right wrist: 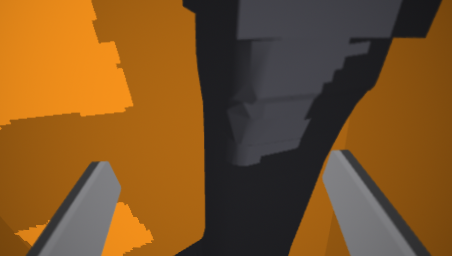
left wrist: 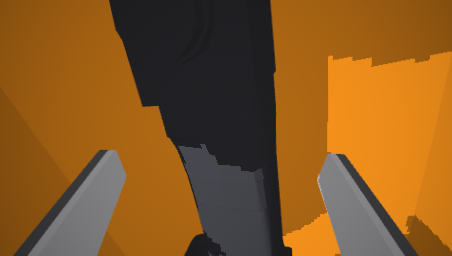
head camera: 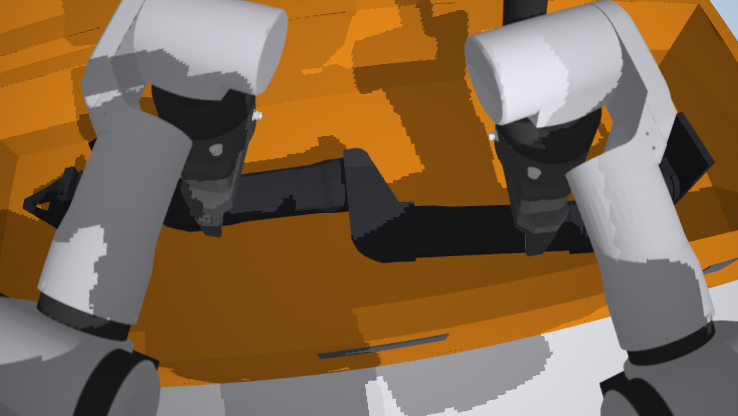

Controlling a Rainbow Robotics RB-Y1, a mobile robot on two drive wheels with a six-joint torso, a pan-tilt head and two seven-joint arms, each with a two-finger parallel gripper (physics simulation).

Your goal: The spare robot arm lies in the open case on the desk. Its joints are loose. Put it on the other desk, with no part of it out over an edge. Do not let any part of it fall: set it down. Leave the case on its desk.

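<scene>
The black spare arm lies stretched across the inside of the orange open case, with a stepped joint near its middle. My own arms hide parts of it. My left gripper is open, its fingers on either side of the spare arm's left link. My right gripper is open, its fingers on either side of the right link. Whether the fingers touch it, I cannot tell. The case stands on a white desk. The other desk does not show.
The case's near wall, with a dark slot, stands between the spare arm and the near strip of desk. A flat black end plate of the spare arm rises near the case's right end. A dark upright post shows at the top.
</scene>
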